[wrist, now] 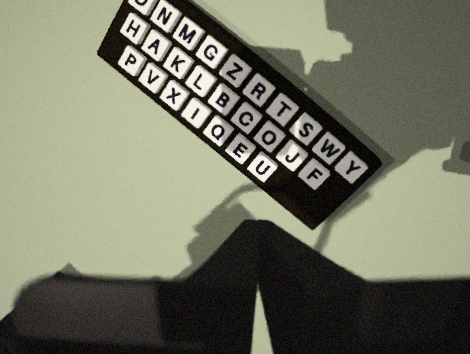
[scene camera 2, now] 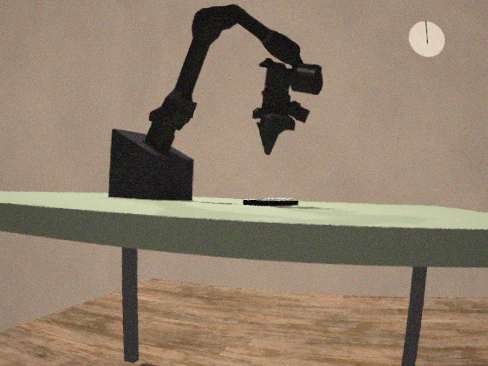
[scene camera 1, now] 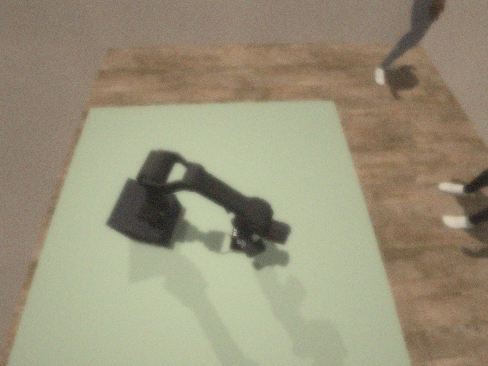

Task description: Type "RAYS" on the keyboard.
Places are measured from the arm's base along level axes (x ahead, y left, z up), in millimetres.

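Pixels of known places: gripper, between the fingertips: [wrist: 255,232] [scene camera 2: 267,154]; arm's base, origin of its link: [scene camera 2: 155,146] [scene camera 1: 146,211].
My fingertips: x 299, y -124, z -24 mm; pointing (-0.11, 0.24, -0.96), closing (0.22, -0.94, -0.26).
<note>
Ahead of a thing's pixels: the offset from my fingertips to its top centre.
A black keyboard @(dz -102, dx +17, dy +43 mm) [scene camera 2: 270,202] [wrist: 320,204] with white letter keys lies flat on the table; in the first scene view the arm hides most of the keyboard [scene camera 1: 235,242]. In the wrist view it lies diagonally, with the R key @(dz -102, dx +31, dy +27 mm) [wrist: 258,90], S key @(dz -102, dx +17, dy -7 mm) [wrist: 305,129] and Y key @(dz -102, dx +3, dy -41 mm) [wrist: 351,167] in one outer row and the A key @(dz -102, dx +40, dy +99 mm) [wrist: 154,45] in the middle row. One key at the top edge is cut off. My gripper [scene camera 2: 268,153] [wrist: 255,232] is shut and empty, pointing down well above the keyboard. Its tips show below the U key's end in the wrist view.
The pale green table [scene camera 1: 300,150] [scene camera 2: 350,245] carries the arm's dark base [scene camera 1: 142,215] [scene camera 2: 150,167]. Arm shadows fall on the table and partly across the keys. Legs of people show on the wooden floor [scene camera 1: 390,200] beyond the table. A round clock [scene camera 2: 427,39] hangs on the wall.
</note>
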